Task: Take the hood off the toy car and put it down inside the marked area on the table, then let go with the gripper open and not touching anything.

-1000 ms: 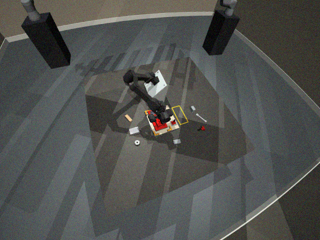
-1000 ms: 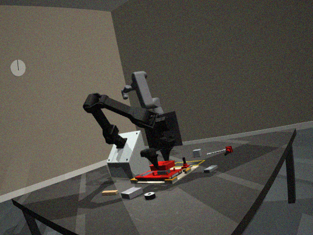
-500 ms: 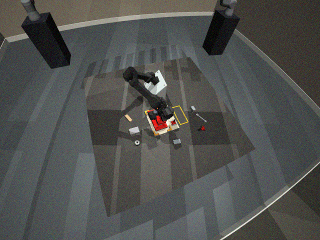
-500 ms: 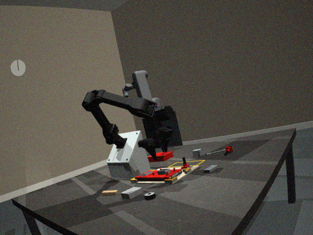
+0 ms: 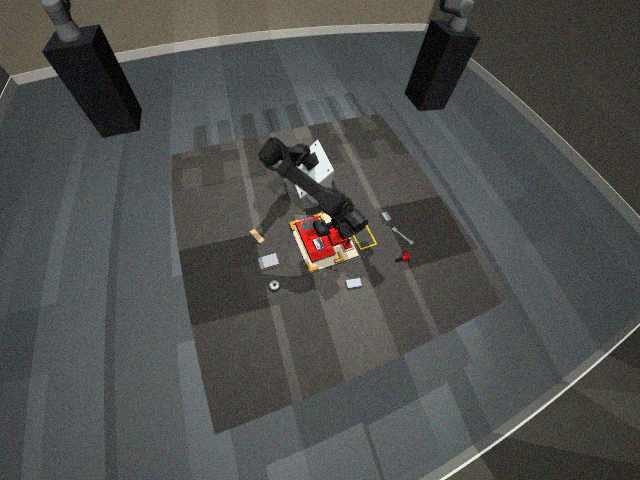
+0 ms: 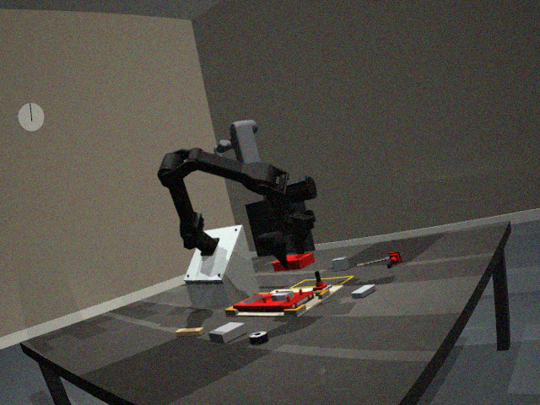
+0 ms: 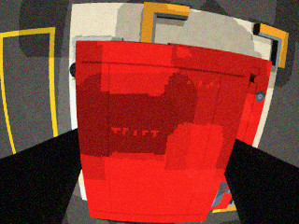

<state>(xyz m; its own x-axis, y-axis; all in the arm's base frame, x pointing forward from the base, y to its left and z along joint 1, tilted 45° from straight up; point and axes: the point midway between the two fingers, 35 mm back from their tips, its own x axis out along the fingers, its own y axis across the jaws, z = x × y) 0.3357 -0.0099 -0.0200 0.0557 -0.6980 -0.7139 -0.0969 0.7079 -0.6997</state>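
The grey block is 28 cm to the left of my gripper tip, 9 cm below it and 6 cm behind it. Also, from my gripper tip: tan block 31 cm to the right, 12 cm behind, 10 cm below; red hood 1 cm above; grey screwdriver-like tool 33 cm to the left, 10 cm below, 4 cm ahead.
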